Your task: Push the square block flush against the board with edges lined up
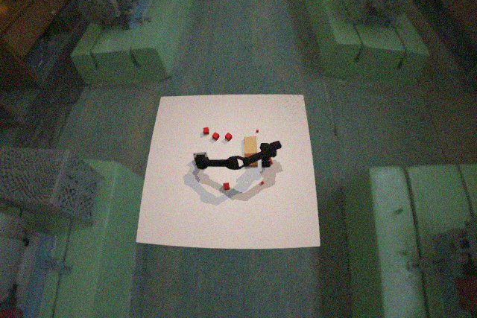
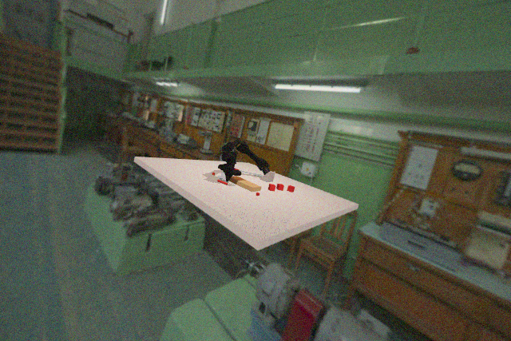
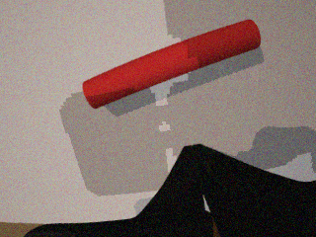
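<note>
Right now the thin red stick is 5 cm ahead of my gripper tip. The rest, counted from my gripper tip: tan board (10 cm behind, 12 cm to the left, 1 cm above); then brown square block (10 cm behind, 1 cm above).
</note>
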